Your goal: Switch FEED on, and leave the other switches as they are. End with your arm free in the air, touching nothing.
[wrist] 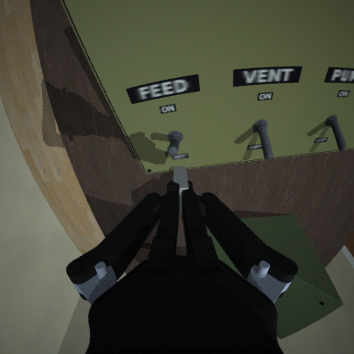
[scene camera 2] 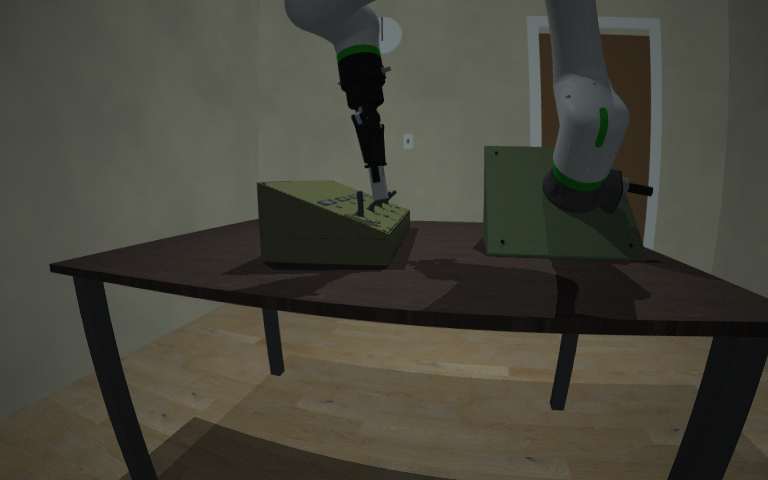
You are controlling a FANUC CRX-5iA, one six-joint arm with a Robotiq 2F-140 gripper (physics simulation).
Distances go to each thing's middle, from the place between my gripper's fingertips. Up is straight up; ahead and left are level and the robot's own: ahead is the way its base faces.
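The olive switch box (scene camera 2: 318, 222) is there for me to see, 4 cm below my hand, 15 cm ahead of it and 15 cm to the right of it.
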